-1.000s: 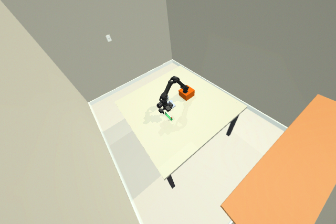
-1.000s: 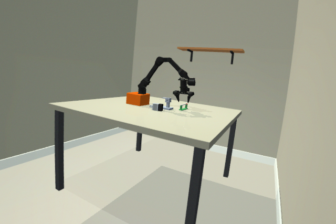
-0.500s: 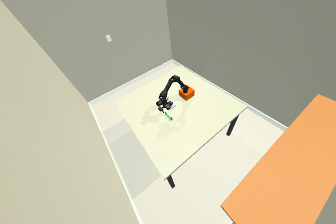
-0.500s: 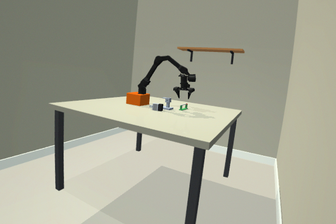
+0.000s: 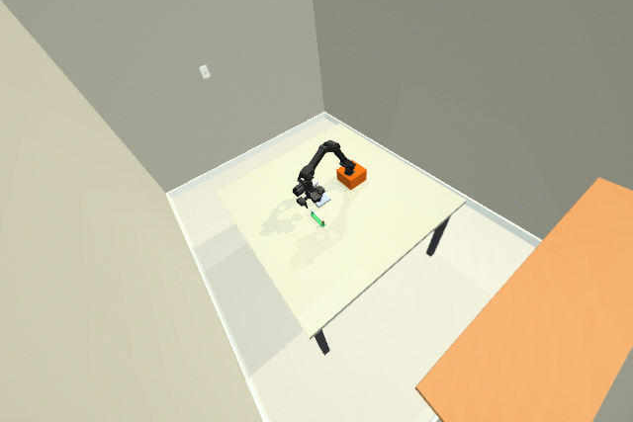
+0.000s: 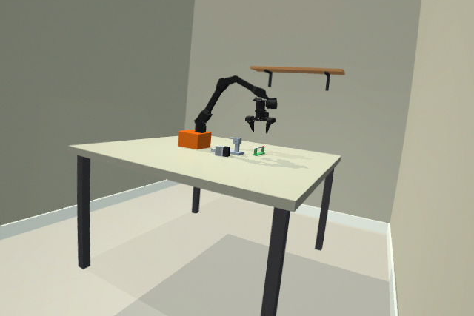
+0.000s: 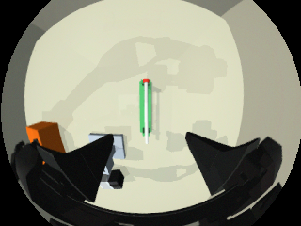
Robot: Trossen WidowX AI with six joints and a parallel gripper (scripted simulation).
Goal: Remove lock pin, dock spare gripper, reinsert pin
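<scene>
Right now the spare gripper is 19 cm behind my gripper tip, 19 cm to the right of it and 12 cm below it. From my gripper tip the other things lie so: grey mount 13 cm behind, 7 cm to the right, 9 cm below.
</scene>
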